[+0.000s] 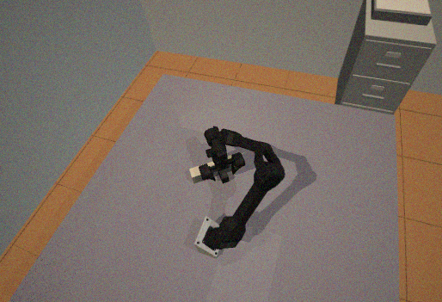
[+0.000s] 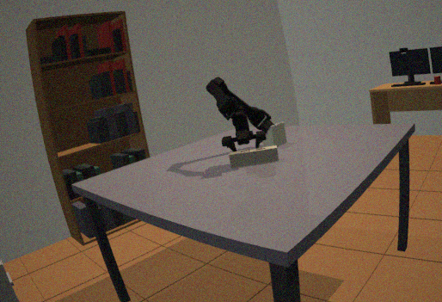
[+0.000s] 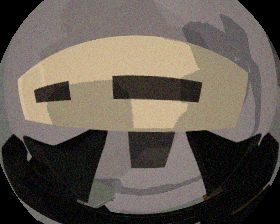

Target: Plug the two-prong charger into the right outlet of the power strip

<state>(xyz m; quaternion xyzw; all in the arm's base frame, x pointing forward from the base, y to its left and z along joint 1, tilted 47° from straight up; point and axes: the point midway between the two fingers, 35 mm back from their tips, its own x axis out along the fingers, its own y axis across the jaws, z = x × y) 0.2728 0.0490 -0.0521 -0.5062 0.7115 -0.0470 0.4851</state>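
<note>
Now: the dark charger 1 cm to the left of my gripper tip, 1 cm ahead of it and 1 cm above it.
</note>
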